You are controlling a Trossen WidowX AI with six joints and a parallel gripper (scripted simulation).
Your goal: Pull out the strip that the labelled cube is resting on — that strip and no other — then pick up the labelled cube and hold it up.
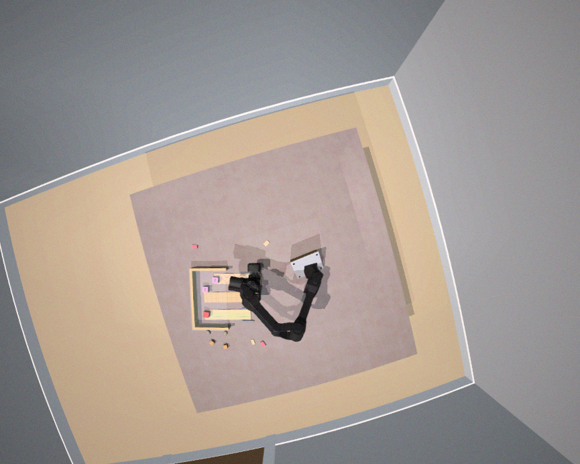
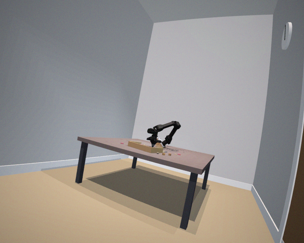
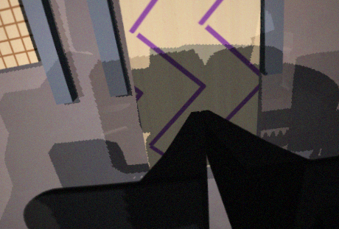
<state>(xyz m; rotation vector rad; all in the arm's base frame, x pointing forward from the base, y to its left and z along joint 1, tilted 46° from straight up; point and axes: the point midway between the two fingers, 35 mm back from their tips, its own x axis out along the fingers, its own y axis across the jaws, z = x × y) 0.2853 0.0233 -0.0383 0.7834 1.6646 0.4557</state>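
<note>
My gripper tip is 9 cm short of the zigzag strip and 3 cm to the left of it.
</note>
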